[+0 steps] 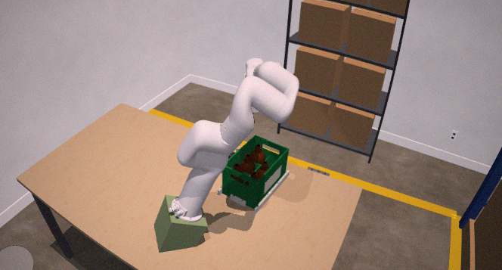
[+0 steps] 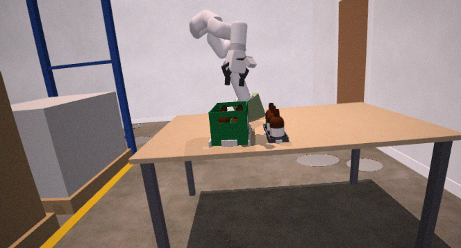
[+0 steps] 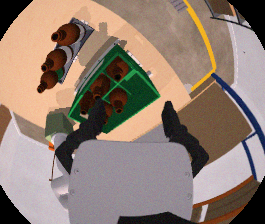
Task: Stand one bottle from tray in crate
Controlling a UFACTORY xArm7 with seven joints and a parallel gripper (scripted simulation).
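The dark tray is 290 mm below my hand, 180 mm to the left of it and 140 mm behind it. Also, from my hand: green crate (220 mm below, 110 mm behind, 50 mm to the right).
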